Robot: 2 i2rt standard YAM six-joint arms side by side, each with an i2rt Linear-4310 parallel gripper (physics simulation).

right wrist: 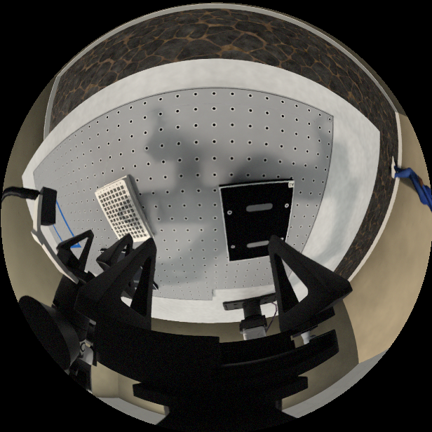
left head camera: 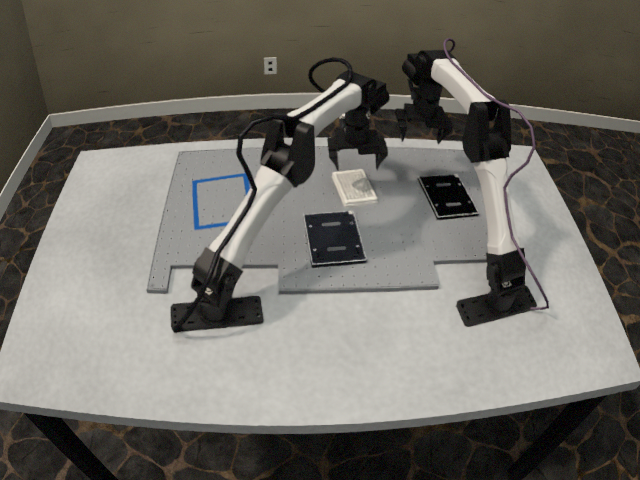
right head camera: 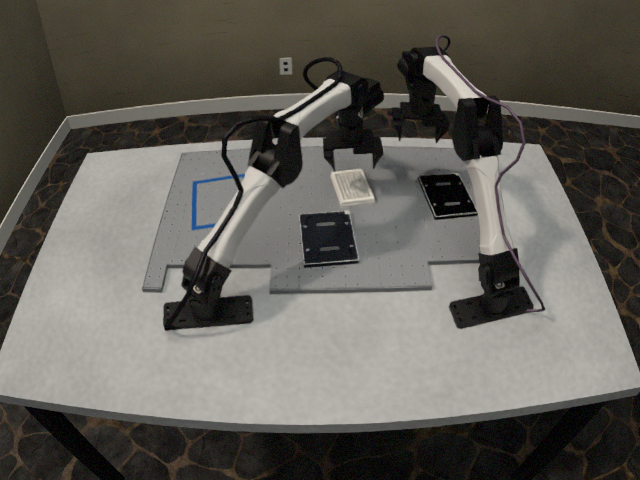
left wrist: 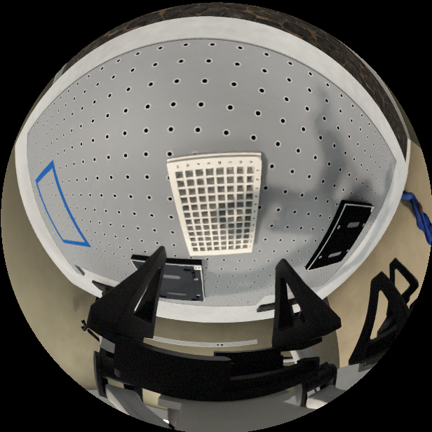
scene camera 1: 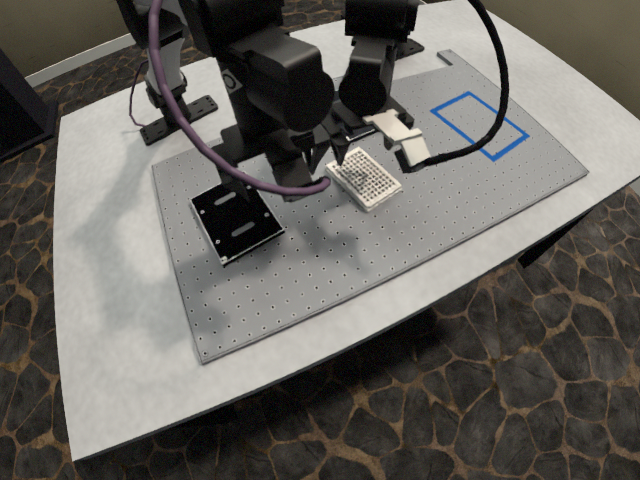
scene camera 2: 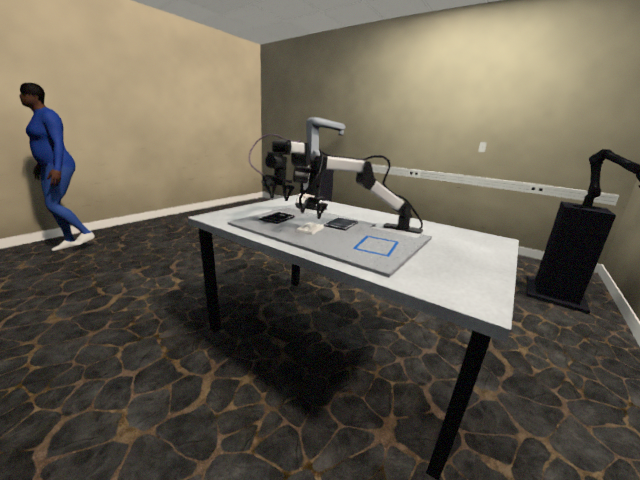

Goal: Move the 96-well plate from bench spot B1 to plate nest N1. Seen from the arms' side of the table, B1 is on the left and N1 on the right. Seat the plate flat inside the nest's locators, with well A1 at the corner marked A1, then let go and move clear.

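The off-white 96-well plate lies on the grey perforated board, outside the blue B1 outline. In the left wrist view its A1 corner is at upper right. My left gripper is open above the plate, fingers apart from it. The black nest at the right holds no plate; its white corner mark is at upper right in the right wrist view. My right gripper is open, high near that nest.
A second black nest sits nearer the arm bases, close to the plate. The two grippers are close together above the perforated board. A person in blue is beyond the table.
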